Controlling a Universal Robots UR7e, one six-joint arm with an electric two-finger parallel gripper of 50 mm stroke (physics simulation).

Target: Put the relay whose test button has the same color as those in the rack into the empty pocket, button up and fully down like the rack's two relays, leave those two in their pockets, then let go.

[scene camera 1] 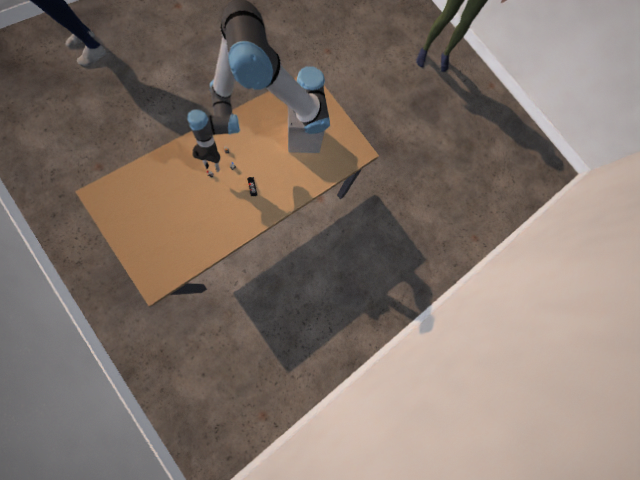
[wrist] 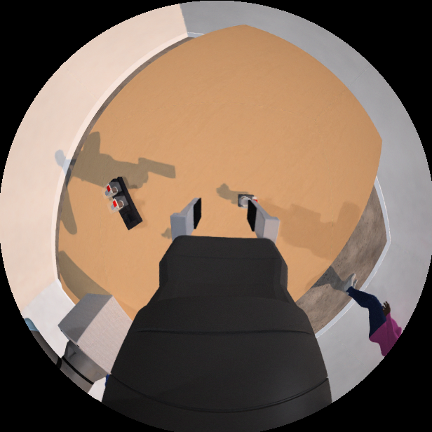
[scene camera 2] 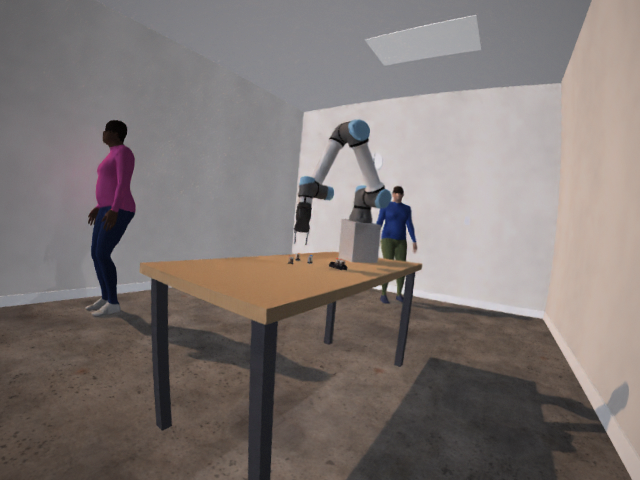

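Pixels of known places: gripper, between the fingertips: [scene camera 1: 213, 169] [scene camera 2: 300, 244]; arm's base, origin of its link: [scene camera 2: 360, 221].
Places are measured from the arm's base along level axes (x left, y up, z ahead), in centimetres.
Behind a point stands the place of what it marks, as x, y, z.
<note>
The black rack [scene camera 1: 251, 179] {11.3, -24.6, 40.4} [scene camera 2: 337, 267] {17.0, -24.5, 44.2} [wrist: 132, 204] holds two upright relays [wrist: 113, 189] [wrist: 119, 203] with red buttons; its empty pocket [wrist: 132, 219] is at one end. A loose relay [scene camera 1: 209, 174] {0.3, -21.3, 59.4} [scene camera 2: 291, 260] {0.2, -22.8, 59.6} [wrist: 244, 200] with a red button stands upright on the table, partly covered by the right fingertip in the wrist view. A relay with a bluish top [scene camera 1: 232, 165] {1.0, -20.9, 46.2} [scene camera 2: 310, 259] {1.4, -22.6, 47.0} and another small relay [scene camera 1: 226, 150] {-8.6, -21.1, 45.1} [scene camera 2: 297, 257] {-9.1, -23.0, 45.9} stand nearby; the gripper body hides them in the wrist view. My gripper [scene camera 1: 211, 165] {2.0, -14.7, 56.1} [scene camera 2: 300, 241] {2.0, -14.7, 56.1} [wrist: 224, 208] is open and empty, pointing down above the table, well above the relays.
The grey robot pedestal [scene camera 1: 305, 140] {9.4, -12.2, 5.1} [scene camera 2: 356, 241] {5.9, -12.4, 11.7} [wrist: 95, 317] stands on the wooden table [scene camera 1: 155, 222] {10.7, -25.1, 95.6} [scene camera 2: 232, 284] {23.7, -25.1, 108.5} [wrist: 250, 100], beyond the rack from the loose relays. Two people [scene camera 2: 114, 180] [scene camera 2: 396, 222] stand on the floor away from the table.
</note>
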